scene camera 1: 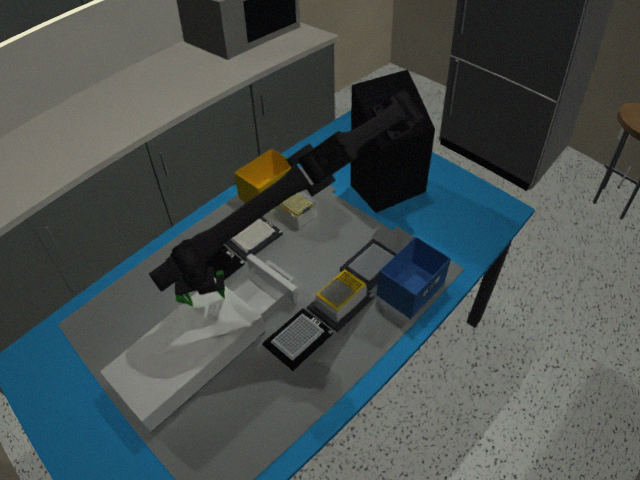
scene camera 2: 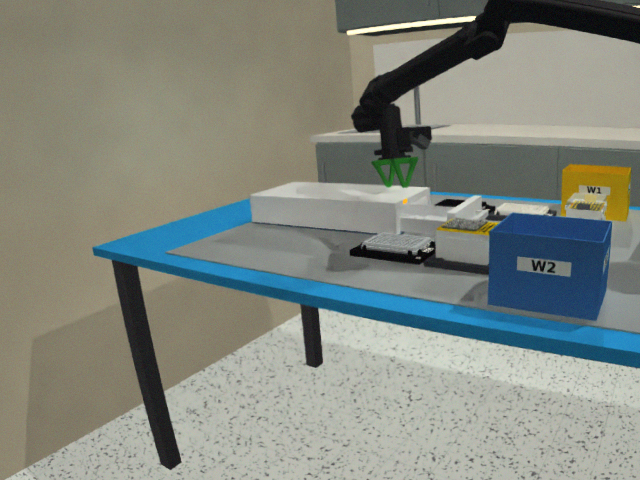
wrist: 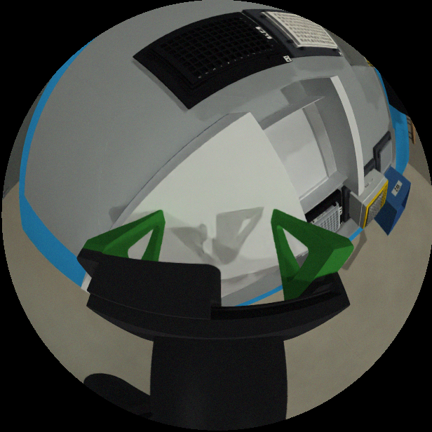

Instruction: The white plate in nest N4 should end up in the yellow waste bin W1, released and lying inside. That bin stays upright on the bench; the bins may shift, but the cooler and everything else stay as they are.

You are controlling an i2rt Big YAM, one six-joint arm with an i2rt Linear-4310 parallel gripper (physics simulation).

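Frame: origin at the arm's base, x ahead, y left, z up, level; metres.
Seen in the pictures: gripper, fingertip midpoint: (scene camera 1: 208, 300) (scene camera 2: 396, 187).
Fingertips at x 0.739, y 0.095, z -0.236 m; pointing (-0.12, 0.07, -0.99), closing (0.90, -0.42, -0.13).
Observation:
A point is followed by its place in that frame.
The white plate (scene camera 1: 254, 235) @[x 0.480, y -0.093, z -0.300 m] (scene camera 2: 522, 208) @[x 0.480, y -0.106, z -0.301 m] (wrist: 302, 31) sits flat in a dark nest on the far side of the grey mat; its nest label cannot be read. The yellow waste bin W1 (scene camera 1: 249, 189) @[x 0.409, y -0.233, z -0.238 m] (scene camera 2: 621, 191) @[x 0.243, y -0.211, z -0.250 m] stands upright beyond it at the back, partly behind the arm in scene camera 1. My gripper (scene camera 1: 206, 300) @[x 0.739, y 0.095, z -0.236 m] (scene camera 2: 397, 184) @[x 0.739, y 0.095, z -0.236 m] (wrist: 217, 215) is open and empty, its green fingers pointing down over the top of the long white device (scene camera 1: 160, 372) @[x 0.959, y 0.222, z -0.242 m] (scene camera 2: 320, 209) @[x 0.839, y 0.272, z -0.269 m] (wrist: 200, 170). It is well to the side of the white plate, away from the bin.
A black plate (scene camera 1: 228, 262) @[x 0.604, y -0.048, z -0.305 m] (wrist: 217, 47) lies between the device and the white plate. The device's open tray has an upright end wall (scene camera 1: 271, 276) @[x 0.539, y 0.113, z -0.259 m] (wrist: 352, 130). A tip box (scene camera 1: 298, 206) @[x 0.313, y -0.078, z -0.257 m] stands near W1. Another tip box (scene camera 1: 341, 297) @[x 0.425, y 0.301, z -0.249 m], a grey plate (scene camera 1: 298, 335) @[x 0.576, y 0.305, z -0.300 m] and blue bin W2 (scene camera 1: 408, 289) @[x 0.214, y 0.360, z -0.323 m] (scene camera 2: 547, 291) @[x 0.185, y 0.425, z -0.290 m] stand in front.

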